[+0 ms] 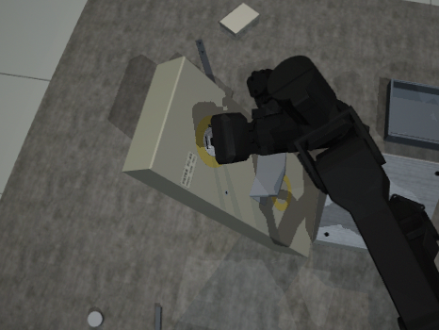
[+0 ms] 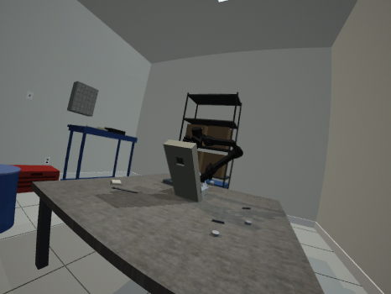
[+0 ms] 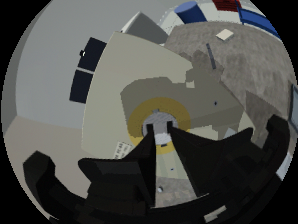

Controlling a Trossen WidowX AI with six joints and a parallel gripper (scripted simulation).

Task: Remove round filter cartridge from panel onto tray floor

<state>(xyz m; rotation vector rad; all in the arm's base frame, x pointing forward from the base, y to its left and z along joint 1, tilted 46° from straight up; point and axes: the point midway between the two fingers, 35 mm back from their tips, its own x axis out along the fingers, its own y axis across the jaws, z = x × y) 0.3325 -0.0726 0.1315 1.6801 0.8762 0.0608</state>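
Now: the round filter cartridge 2 cm ahead of my gripper tip and 1 cm below it. Round my gripper tip: block 13 cm ahead, 47 cm to the right, 28 cm below; then tray 36 cm behind, 33 cm to the right, 28 cm below.
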